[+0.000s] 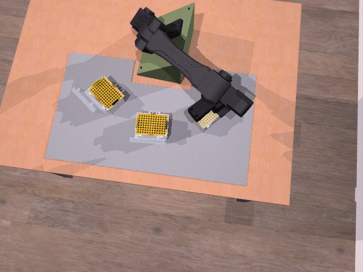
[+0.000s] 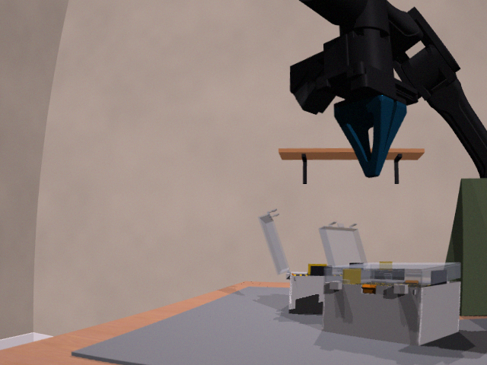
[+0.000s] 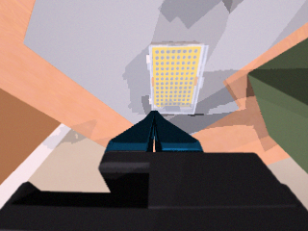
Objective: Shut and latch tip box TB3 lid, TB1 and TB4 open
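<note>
My hand is 2 cm past the box insert, 2 cm to the left of it and 12 cm above it. Also, from my hand: tip box: 2 cm behind, 2 cm to the right, 13 cm below.
</note>
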